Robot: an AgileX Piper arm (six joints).
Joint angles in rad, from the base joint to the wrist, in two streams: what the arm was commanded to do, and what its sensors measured. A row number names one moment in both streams.
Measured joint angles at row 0:
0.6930, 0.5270, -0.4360, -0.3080, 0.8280, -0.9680
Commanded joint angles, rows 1 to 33:
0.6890, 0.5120, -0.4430, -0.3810, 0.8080, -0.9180
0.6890, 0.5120, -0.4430, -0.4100, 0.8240, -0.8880
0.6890, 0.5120, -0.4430, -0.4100, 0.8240, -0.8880
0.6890, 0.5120, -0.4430, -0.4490, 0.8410, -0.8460
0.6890, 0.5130, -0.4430, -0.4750, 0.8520, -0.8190
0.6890, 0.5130, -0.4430, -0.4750, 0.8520, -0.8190
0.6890, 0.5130, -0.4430, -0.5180, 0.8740, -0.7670
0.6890, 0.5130, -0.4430, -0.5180, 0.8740, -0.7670
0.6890, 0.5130, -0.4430, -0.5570, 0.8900, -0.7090
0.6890, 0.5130, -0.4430, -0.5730, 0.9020, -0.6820
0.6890, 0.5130, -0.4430, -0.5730, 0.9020, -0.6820
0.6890, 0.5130, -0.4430, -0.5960, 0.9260, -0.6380
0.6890, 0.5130, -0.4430, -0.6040, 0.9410, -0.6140
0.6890, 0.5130, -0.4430, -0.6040, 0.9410, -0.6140
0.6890, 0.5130, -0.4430, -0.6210, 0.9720, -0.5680
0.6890, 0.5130, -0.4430, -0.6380, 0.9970, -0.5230
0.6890, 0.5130, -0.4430, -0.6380, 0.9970, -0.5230
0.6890, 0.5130, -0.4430, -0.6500, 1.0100, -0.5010
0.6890, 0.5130, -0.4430, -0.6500, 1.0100, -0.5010
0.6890, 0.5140, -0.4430, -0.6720, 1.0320, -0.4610
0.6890, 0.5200, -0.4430, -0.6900, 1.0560, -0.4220
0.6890, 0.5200, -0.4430, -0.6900, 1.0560, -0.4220
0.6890, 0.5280, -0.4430, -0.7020, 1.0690, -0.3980
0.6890, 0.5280, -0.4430, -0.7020, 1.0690, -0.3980
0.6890, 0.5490, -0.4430, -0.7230, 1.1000, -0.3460
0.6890, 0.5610, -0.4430, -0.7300, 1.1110, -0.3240
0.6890, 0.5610, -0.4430, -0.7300, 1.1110, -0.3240
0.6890, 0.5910, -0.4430, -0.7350, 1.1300, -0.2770
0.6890, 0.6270, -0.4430, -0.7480, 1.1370, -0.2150
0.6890, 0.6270, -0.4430, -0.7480, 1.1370, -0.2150
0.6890, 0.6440, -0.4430, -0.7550, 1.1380, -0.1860
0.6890, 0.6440, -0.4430, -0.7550, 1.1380, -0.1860
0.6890, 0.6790, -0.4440, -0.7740, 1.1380, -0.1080
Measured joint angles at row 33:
0.6930, 0.6400, -0.4360, -0.6710, 1.1510, -0.2090
